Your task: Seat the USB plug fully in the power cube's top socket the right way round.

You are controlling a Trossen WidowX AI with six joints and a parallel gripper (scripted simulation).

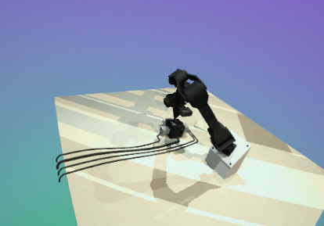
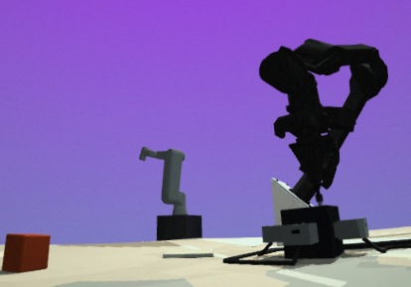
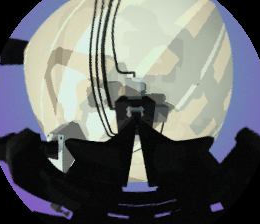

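The USB plug lies 2 cm below my gripper tip. The rest, counted from my gripper tip: red block: 27 cm ahead, 33 cm to the right, 9 cm below.
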